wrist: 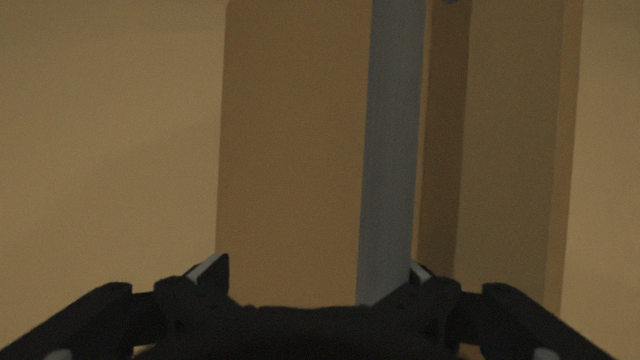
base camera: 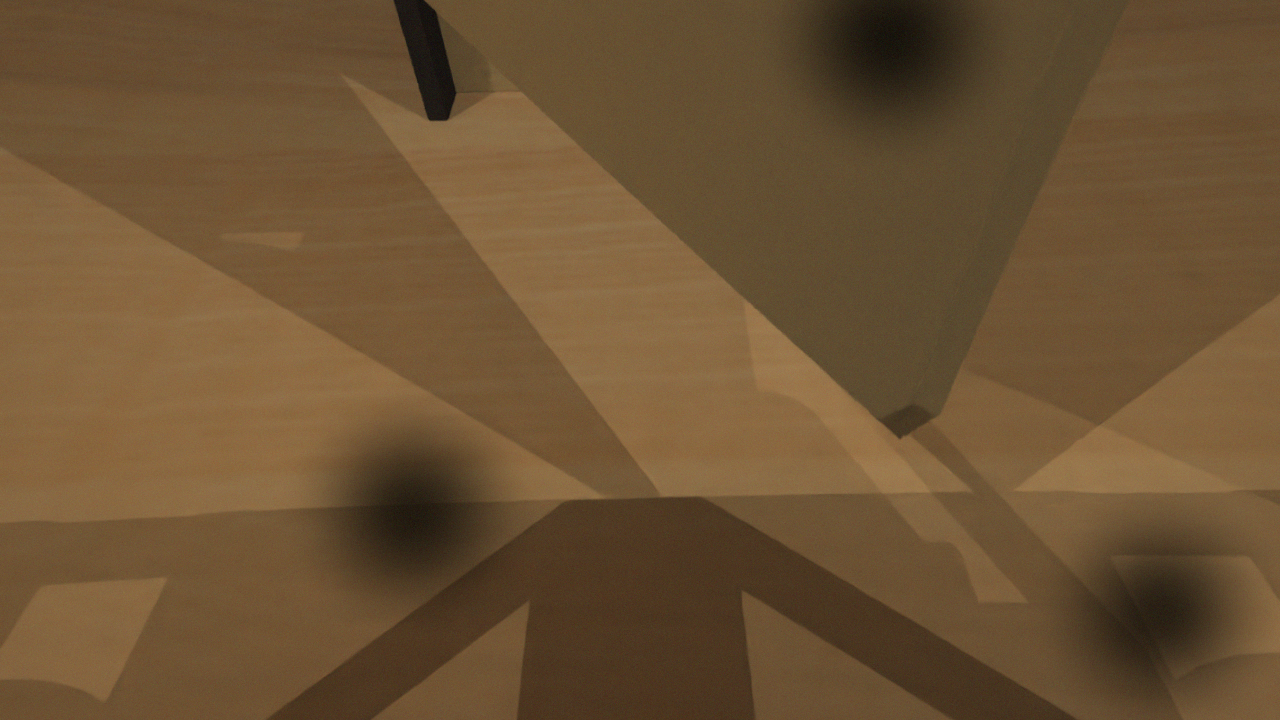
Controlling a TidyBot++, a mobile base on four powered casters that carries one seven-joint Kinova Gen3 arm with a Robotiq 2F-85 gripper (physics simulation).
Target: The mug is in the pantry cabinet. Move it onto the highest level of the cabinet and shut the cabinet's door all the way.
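Frame: origin at the arm's base, x ahead, y left, z up, level; metres.
Where they show: gripper, fingertip midpoint: (wrist: 310,272).
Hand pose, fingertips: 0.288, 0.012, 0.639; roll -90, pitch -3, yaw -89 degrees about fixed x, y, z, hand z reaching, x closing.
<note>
Each offset is from my fingertips to the top centre of the thing, as dx, dy, dz. "spot": to the spot under its first point. Level surfaces: height alone.
My gripper (wrist: 310,272) is open in the wrist view, its fingers wide apart at the bottom with nothing between them. A blue-grey upright strip (wrist: 392,145) runs from the top down behind the right fingertip. It may be the cabinet door seen nearly edge-on, but I cannot tell for sure. The tip of a dark rounded part {spot: -0.006, -0.063, +0.141} (wrist: 451,1) shows at the top edge, just right of the strip. In the base camera view, a large olive-tan box-like body (base camera: 760,152), possibly the cabinet, comes down from the top to a corner right of centre. The mug does not show in either view.
A black post (base camera: 431,67) stands beside the olive-tan body at the upper left. The wood-grain floor {dz -1.035} (base camera: 179,358) carries sharp shadows and light patches. Dark blurred spots cover parts of the base camera view. In the wrist view, a pale surface (wrist: 110,150) lies left of a brown band {spot: +0.147, +0.029, +0.073} (wrist: 290,150).
</note>
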